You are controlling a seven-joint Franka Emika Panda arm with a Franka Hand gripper.
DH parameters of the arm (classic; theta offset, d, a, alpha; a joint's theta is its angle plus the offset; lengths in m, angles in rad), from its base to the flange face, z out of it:
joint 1: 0 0.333 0 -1.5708
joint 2: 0 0 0 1.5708
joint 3: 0 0.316 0.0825 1.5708
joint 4: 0 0 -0.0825 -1.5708
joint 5: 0 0.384 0 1.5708
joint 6: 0 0 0.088 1.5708
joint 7: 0 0.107 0 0
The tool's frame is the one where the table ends.
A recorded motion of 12 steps. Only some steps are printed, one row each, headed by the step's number.
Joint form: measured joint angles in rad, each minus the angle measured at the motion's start. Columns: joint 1, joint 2, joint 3, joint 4, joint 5, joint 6, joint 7.
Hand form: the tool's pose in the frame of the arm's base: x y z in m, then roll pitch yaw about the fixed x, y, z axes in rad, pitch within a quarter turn. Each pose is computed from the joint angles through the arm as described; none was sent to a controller.
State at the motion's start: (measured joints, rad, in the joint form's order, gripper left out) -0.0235 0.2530 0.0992 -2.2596 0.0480 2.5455 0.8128
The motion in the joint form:
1: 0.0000 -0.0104 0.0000 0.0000 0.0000 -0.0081 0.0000
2: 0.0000 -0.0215 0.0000 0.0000 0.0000 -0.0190 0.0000
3: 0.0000 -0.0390 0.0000 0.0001 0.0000 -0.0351 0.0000
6: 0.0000 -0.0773 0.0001 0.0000 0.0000 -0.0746 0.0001
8: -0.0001 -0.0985 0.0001 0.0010 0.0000 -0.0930 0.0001
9: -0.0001 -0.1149 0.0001 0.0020 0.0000 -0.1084 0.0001
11: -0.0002 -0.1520 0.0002 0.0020 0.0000 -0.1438 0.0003
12: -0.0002 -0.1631 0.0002 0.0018 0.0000 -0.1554 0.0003
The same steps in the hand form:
1: 0.5416 0.0407 0.2578 -3.0802 0.0141 -0.7790
2: 0.5413 0.0407 0.2628 -3.0805 0.0135 -0.7784
3: 0.5408 0.0407 0.2708 -3.0801 0.0118 -0.7776
6: 0.5387 0.0408 0.2878 -3.0827 0.0110 -0.7757
8: 0.5380 0.0407 0.2979 -3.0808 0.0075 -0.7749
9: 0.5372 0.0407 0.3057 -3.0800 0.0054 -0.7742
11: 0.5343 0.0407 0.3223 -3.0804 0.0026 -0.7728
12: 0.5331 0.0407 0.3270 -3.0815 0.0025 -0.7723

